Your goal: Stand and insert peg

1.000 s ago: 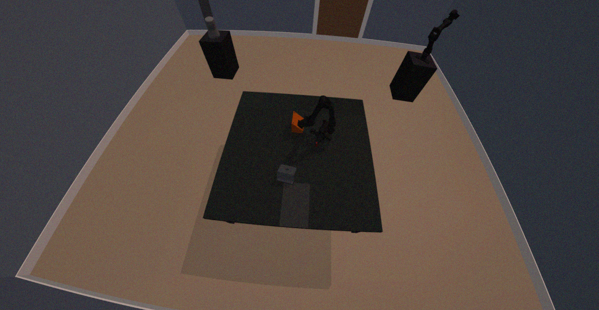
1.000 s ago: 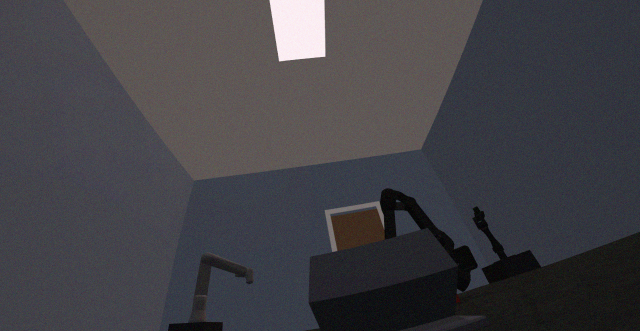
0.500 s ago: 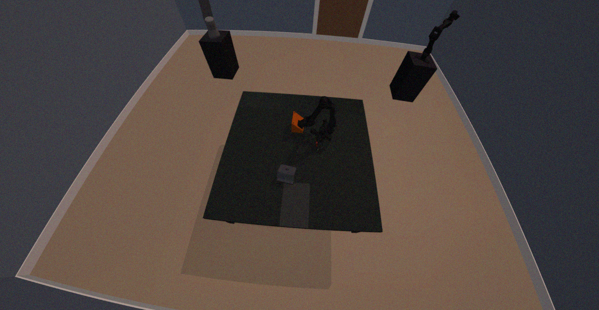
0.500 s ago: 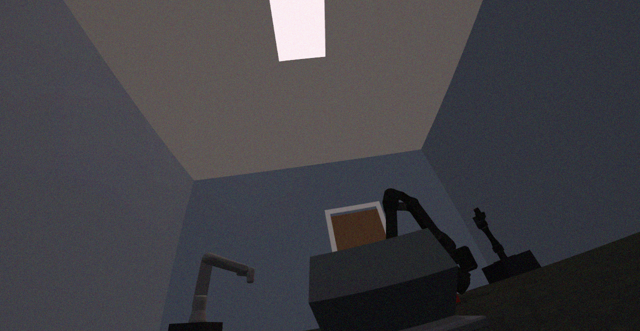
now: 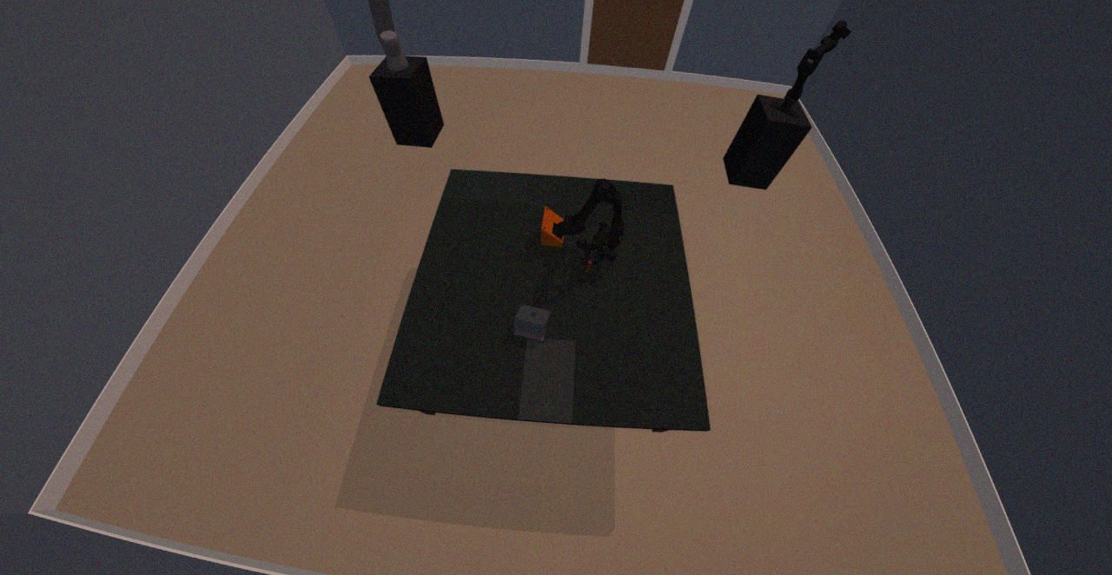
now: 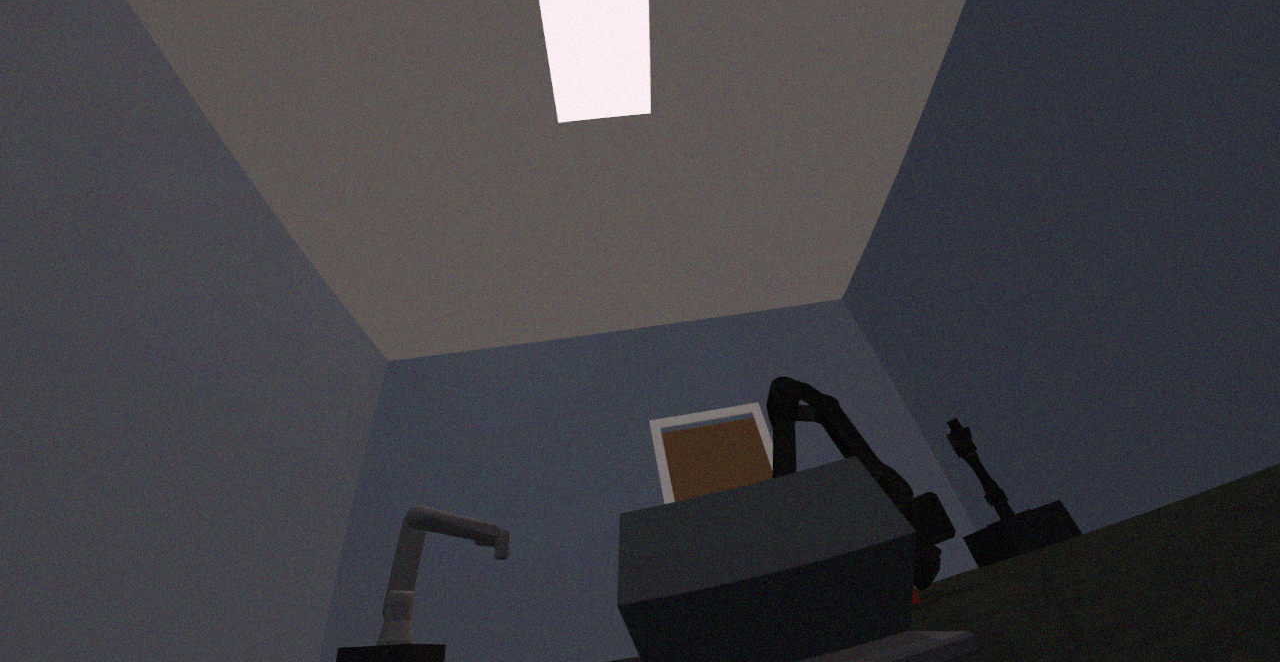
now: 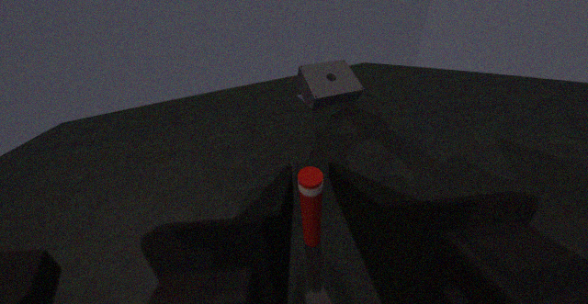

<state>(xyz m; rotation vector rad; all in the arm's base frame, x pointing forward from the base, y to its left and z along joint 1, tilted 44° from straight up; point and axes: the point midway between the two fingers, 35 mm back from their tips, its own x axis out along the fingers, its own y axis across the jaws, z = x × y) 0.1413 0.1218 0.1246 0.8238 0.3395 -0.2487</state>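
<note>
The red peg is 1 cm to the left of my gripper tip, 1 cm below it and 1 cm behind it. Round my gripper tip: grey sloped panel 29 cm ahead, 21 cm to the right, 3 cm below.
</note>
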